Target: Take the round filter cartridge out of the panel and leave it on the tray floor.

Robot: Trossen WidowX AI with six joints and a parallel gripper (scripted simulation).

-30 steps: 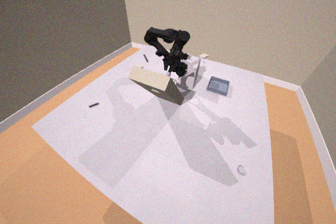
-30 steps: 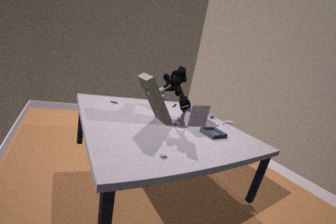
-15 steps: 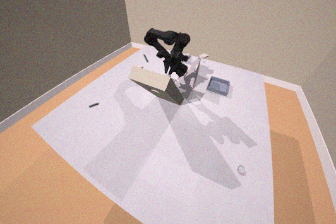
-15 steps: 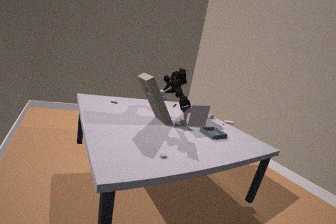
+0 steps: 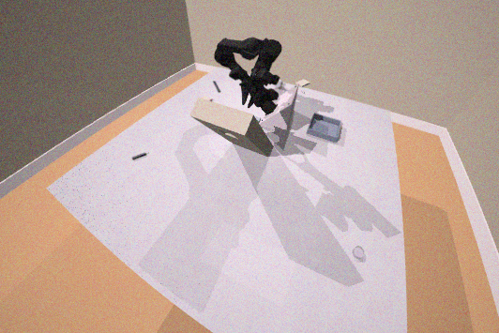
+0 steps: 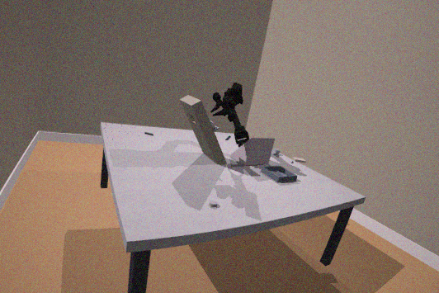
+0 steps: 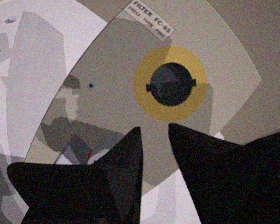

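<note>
Right now the round filter cartridge is 1 cm behind my gripper tip, 1 cm to the right of it and 7 cm below it. Also, from my gripper tip: blue-grey tray: 38 cm behind, 25 cm to the left, 26 cm below; then beige service panel: 3 cm ahead, 9 cm below; then small dark bar: 26 cm ahead, 41 cm to the right, 27 cm below.
</note>
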